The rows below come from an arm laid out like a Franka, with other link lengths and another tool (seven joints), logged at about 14 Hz.
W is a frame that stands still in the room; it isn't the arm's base.
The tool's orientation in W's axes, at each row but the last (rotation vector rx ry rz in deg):
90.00, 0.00, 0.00
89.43, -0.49, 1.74
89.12, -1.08, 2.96
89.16, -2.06, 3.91
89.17, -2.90, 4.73
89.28, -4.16, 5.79
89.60, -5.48, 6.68
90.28, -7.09, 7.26
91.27, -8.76, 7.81
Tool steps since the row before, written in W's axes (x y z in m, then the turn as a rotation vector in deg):
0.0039, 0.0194, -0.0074, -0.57, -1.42, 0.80
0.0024, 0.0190, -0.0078, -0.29, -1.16, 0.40
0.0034, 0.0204, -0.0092, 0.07, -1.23, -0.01
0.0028, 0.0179, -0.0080, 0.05, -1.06, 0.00
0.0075, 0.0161, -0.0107, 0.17, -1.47, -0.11
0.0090, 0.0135, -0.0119, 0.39, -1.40, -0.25
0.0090, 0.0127, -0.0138, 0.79, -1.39, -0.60
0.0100, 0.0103, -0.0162, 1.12, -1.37, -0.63
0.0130, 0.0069, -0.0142, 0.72, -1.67, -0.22
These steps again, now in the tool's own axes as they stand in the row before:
0.0039, -0.0074, -0.0194, -0.57, 0.80, 1.42
0.0025, -0.0077, -0.0190, -0.30, 0.40, 1.16
0.0034, -0.0090, -0.0205, 0.04, -0.03, 1.23
0.0026, -0.0079, -0.0180, 0.03, -0.02, 1.06
0.0069, -0.0111, -0.0161, 0.13, -0.14, 1.47
0.0079, -0.0127, -0.0135, 0.33, -0.31, 1.40
0.0072, -0.0148, -0.0127, 0.68, -0.71, 1.40
0.0073, -0.0177, -0.0101, 1.00, -0.79, 1.38
0.0101, -0.0165, -0.0066, 0.69, -0.30, 1.67

